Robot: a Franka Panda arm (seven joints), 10 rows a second.
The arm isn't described. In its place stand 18 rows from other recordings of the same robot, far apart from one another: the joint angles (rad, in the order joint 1, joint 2, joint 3, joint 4, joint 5, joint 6, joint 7), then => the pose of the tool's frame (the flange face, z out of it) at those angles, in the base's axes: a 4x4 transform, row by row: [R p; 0 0 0 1], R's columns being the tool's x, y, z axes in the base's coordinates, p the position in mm.
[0.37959, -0.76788, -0.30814, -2.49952, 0.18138, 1.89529, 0.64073] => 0.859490, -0.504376, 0.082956, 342.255; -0.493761, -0.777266, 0.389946, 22.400; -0.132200, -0.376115, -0.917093, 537.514; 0, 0, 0, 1
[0.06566, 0.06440, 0.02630, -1.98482, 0.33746, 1.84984, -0.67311] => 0.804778, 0.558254, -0.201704, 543.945; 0.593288, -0.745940, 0.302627, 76.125; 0.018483, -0.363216, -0.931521, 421.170; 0, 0, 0, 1
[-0.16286, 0.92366, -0.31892, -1.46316, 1.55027, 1.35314, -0.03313] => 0.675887, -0.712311, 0.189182, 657.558; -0.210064, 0.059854, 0.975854, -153.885; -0.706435, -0.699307, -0.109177, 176.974; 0, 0, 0, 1
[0.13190, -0.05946, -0.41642, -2.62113, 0.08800, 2.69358, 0.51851] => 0.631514, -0.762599, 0.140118, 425.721; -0.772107, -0.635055, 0.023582, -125.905; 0.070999, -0.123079, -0.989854, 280.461; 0, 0, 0, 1
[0.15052, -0.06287, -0.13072, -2.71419, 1.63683, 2.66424, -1.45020] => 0.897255, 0.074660, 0.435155, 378.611; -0.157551, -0.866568, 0.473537, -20.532; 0.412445, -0.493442, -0.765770, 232.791; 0, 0, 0, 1
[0.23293, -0.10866, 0.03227, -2.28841, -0.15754, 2.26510, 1.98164] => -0.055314, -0.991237, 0.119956, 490.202; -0.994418, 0.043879, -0.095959, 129.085; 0.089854, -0.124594, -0.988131, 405.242; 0, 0, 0, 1
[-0.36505, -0.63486, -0.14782, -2.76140, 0.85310, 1.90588, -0.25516] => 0.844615, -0.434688, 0.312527, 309.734; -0.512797, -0.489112, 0.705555, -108.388; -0.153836, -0.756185, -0.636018, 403.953; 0, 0, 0, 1
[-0.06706, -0.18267, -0.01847, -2.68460, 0.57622, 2.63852, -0.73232] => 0.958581, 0.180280, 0.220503, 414.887; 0.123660, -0.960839, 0.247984, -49.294; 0.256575, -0.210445, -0.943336, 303.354; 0, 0, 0, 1
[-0.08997, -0.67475, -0.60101, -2.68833, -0.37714, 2.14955, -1.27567] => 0.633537, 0.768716, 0.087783, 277.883; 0.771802, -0.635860, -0.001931, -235.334; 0.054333, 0.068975, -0.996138, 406.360; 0, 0, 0, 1
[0.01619, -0.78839, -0.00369, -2.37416, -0.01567, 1.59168, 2.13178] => -0.520255, -0.853989, 0.006085, 307.875; -0.853974, 0.520154, -0.012968, 1.878; 0.007909, -0.011943, -0.999897, 584.557; 0, 0, 0, 1
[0.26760, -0.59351, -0.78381, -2.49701, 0.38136, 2.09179, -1.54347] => 0.475788, 0.812051, 0.337935, 362.597; 0.572574, -0.577606, 0.581834, -195.148; 0.667672, -0.083337, -0.739777, 446.904; 0, 0, 0, 1
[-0.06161, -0.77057, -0.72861, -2.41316, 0.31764, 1.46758, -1.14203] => 0.785968, 0.595958, 0.164585, 232.584; 0.302567, -0.602906, 0.738212, -233.374; 0.539172, -0.530413, -0.654183, 508.533; 0, 0, 0, 1
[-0.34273, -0.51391, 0.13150, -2.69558, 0.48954, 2.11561, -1.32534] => 0.668817, 0.740500, 0.065905, 358.680; 0.683869, -0.647581, 0.336099, -57.592; 0.291560, -0.179718, -0.939518, 385.057; 0, 0, 0, 1
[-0.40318, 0.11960, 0.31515, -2.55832, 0.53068, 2.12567, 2.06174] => -0.824566, -0.425989, -0.372322, 391.102; -0.564684, 0.660342, 0.495057, -7.697; 0.034971, 0.618451, -0.785045, 199.026; 0, 0, 0, 1
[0.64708, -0.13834, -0.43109, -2.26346, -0.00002, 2.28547, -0.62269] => 0.658796, 0.740768, 0.131344, 502.093; 0.736589, -0.670630, 0.087700, 106.506; 0.153049, 0.038970, -0.987450, 427.228; 0, 0, 0, 1
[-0.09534, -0.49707, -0.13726, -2.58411, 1.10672, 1.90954, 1.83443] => -0.712928, -0.649386, 0.264635, 387.441; -0.161690, 0.519445, 0.839067, -27.035; -0.682341, 0.555406, -0.475326, 448.304; 0, 0, 0, 1
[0.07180, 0.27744, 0.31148, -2.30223, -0.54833, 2.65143, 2.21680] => 0.181355, -0.964451, 0.192211, 489.053; -0.973891, -0.203274, -0.101073, 214.662; 0.136552, -0.168862, -0.976135, 239.089; 0, 0, 0, 1
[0.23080, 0.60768, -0.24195, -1.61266, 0.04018, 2.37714, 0.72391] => 0.742420, -0.647126, 0.173320, 707.862; -0.640025, -0.761566, -0.101906, 17.318; 0.197941, -0.035272, -0.979579, 296.873; 0, 0, 0, 1
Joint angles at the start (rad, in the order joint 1, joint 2, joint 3, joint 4, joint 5, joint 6, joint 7): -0.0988 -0.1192 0.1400 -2.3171 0.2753 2.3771 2.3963
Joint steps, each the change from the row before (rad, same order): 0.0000 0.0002 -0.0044 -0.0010 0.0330 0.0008 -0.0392; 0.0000 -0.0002 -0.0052 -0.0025 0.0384 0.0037 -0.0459; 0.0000 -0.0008 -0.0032 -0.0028 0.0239 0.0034 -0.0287; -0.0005 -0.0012 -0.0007 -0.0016 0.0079 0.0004 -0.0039; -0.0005 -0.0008 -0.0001 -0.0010 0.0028 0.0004 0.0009
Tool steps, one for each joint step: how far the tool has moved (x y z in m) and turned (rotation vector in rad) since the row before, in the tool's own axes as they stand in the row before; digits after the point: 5 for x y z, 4 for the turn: 0.00119 -0.00162 0.00000 -0.0158 -0.0160 -0.0108; 0.00164 -0.00196 0.00000 -0.0158 -0.0205 -0.0126; 0.00132 -0.00110 0.00001 -0.0087 -0.0133 -0.0078; 0.00067 -0.00021 -0.00015 -0.0030 -0.0041 0.0031; 0.00037 -0.00009 -0.00011 -0.0008 -0.0015 0.0036
